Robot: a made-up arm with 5 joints.
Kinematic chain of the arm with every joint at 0, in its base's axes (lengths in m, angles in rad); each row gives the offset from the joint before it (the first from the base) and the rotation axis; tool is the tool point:
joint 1: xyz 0 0 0.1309 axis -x
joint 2: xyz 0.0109 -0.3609 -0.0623 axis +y
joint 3: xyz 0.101 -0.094 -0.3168 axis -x
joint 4: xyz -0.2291 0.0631 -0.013 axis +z
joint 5: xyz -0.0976 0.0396 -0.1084 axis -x
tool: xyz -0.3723 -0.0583 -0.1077
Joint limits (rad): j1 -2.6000..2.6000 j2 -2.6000..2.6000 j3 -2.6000..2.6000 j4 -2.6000..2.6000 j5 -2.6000..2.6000
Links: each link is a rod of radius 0.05 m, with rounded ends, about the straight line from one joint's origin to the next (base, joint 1, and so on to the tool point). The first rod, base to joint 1, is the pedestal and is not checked.
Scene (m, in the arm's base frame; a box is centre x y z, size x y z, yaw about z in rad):
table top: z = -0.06
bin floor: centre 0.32 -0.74 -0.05 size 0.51 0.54 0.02 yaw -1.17
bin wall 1: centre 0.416 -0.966 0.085 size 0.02 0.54 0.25 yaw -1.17
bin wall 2: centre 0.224 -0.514 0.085 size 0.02 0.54 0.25 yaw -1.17
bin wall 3: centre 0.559 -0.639 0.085 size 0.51 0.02 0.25 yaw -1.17
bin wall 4: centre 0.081 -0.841 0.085 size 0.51 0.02 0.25 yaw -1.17
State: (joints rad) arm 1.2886 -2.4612 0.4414 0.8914 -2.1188
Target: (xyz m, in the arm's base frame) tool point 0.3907 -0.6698 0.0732
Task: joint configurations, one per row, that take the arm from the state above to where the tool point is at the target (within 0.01 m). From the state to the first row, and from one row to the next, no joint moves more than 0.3 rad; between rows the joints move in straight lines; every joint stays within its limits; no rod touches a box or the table.
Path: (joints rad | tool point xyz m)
1: 1.0795 -2.4482 0.6752 0.9460 -2.2198 | 0.5852 -0.5086 0.6459
2: 0.8704 -2.4352 0.9090 1.0005 -2.3209 | 0.5179 -0.6370 0.4810
3: 0.6612 -2.4222 1.1428 1.0551 -2.4219 | 0.4513 -0.6940 0.2787
4: 0.4521 -2.4092 1.3766 1.1097 -2.5229 | 0.3907 -0.6698 0.0732

